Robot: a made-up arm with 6 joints.
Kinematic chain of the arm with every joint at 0, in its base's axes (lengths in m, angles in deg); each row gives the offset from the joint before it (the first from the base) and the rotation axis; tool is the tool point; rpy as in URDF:
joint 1: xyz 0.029 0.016 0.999 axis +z
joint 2: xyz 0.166 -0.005 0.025 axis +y
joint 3: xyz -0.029 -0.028 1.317 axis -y
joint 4: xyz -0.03 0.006 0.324 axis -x
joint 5: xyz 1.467 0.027 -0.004 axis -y
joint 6: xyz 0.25 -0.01 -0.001 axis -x
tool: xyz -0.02 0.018 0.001 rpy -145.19 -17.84 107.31
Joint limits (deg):
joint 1: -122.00..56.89
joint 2: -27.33..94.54
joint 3: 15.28..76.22
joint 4: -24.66..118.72
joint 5: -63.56..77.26
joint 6: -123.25..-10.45
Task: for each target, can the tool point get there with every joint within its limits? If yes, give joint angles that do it. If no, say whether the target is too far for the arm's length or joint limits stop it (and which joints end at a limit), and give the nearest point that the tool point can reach.
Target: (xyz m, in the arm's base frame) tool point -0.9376 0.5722 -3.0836
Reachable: no: too far | nearest point -1.0789 -1.5679 -0.5800 | short by 3.297 m
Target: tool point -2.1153 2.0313 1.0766
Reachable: no: joint limits stop it (at a limit: joint 2, joint 3, joint 5) | nearest point -0.9496 0.9357 3.4823 | short by 2.889 m
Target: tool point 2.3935 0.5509 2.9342
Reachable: yes | joints 12.68 37.85 55.50 7.28 8.47 -62.89
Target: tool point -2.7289 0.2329 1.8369
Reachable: no: joint limits stop it (at a limit: joint 2, joint 3, joint 5) | nearest point -1.3099 0.1213 3.4823 | short by 2.176 m
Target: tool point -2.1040 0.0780 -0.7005
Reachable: no: joint limits stop it (at a limit: joint 1, joint 2, joint 3, joint 5, joint 6) | nearest point -1.2015 -1.5553 -0.5257 | short by 1.874 m
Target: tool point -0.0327 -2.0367 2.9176
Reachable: yes | joints -92.24 15.23 26.79 96.28 10.66 -37.88
